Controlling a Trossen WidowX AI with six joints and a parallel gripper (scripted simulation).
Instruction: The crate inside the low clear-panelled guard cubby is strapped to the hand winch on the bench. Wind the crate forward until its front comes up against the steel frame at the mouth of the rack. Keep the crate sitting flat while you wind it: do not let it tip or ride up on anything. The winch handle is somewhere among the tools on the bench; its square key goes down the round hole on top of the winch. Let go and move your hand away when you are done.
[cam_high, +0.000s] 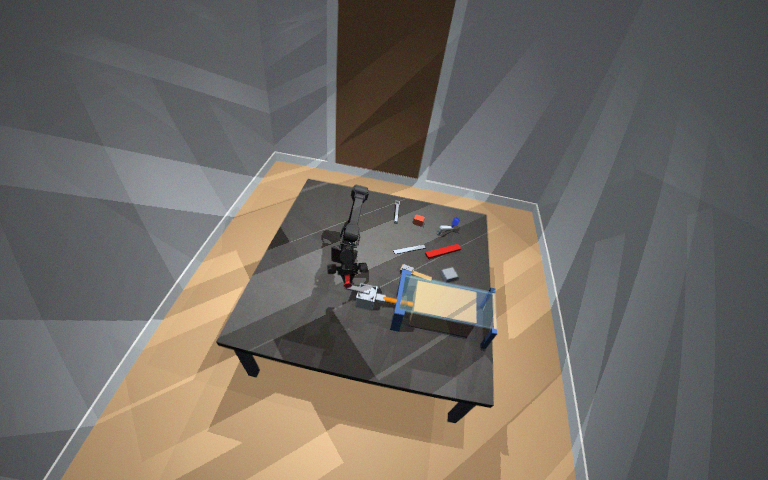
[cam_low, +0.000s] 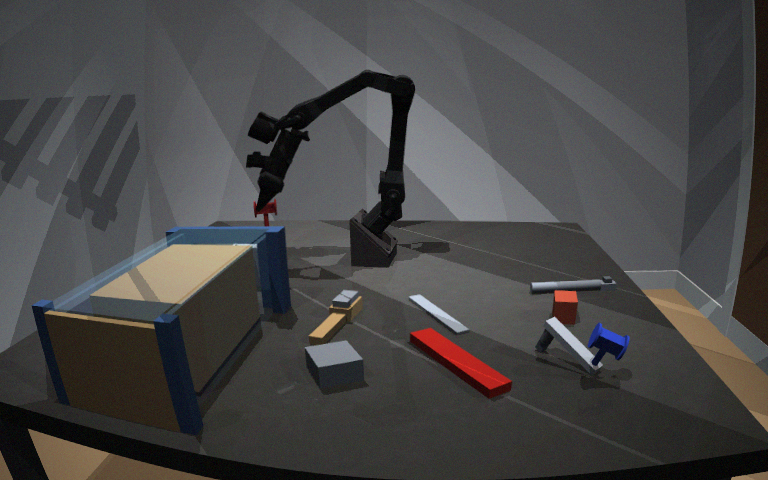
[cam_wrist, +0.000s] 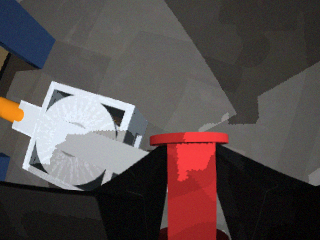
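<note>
Now: gripper tip 11 cm above the grey winch and 8 cm short of it. Round my gripper tip: clear-panelled cubby: 50 cm ahead, 4 cm to the right, 3 cm below; then red spool-shaped grip: 2 cm to the left, 1 cm below; then wooden-handled tool: 35 cm ahead, 22 cm to the left, 13 cm below.
</note>
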